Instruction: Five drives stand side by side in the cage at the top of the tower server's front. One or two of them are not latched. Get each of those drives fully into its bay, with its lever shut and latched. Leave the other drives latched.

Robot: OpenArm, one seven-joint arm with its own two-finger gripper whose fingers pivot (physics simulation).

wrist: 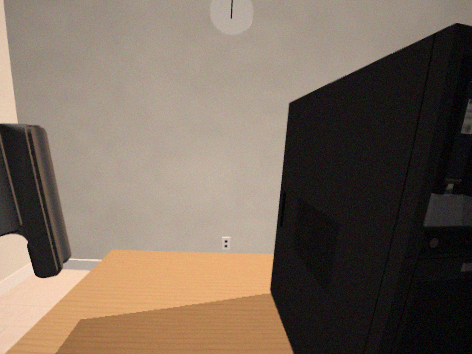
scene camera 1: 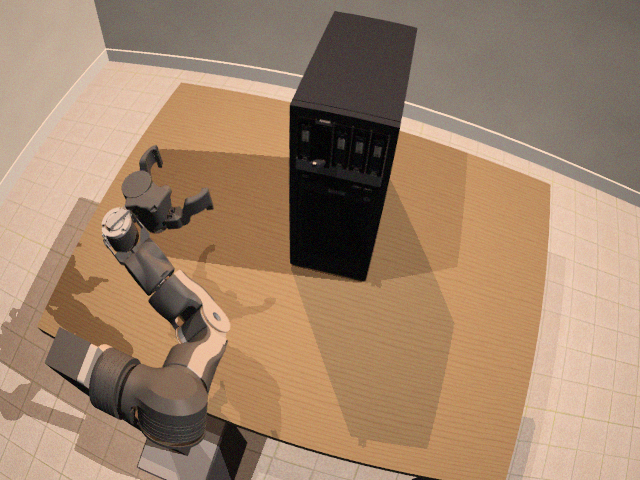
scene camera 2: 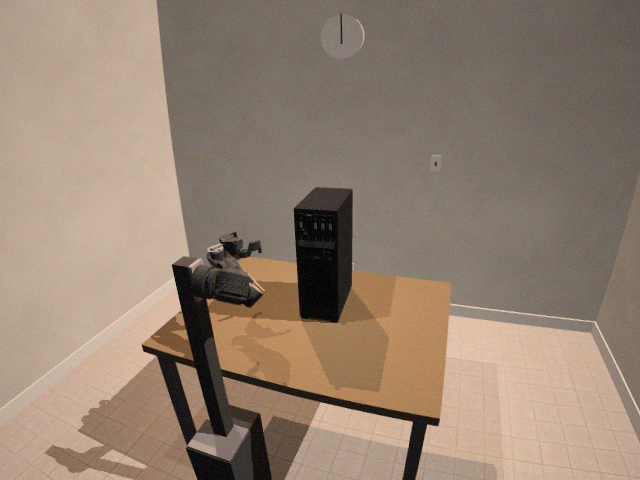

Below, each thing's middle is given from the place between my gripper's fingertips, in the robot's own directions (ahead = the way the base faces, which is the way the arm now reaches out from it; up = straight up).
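Black tower server [scene camera 1: 358, 75]: my hand 26 cm short of it, 24 cm to the left of it, 14 cm above it.
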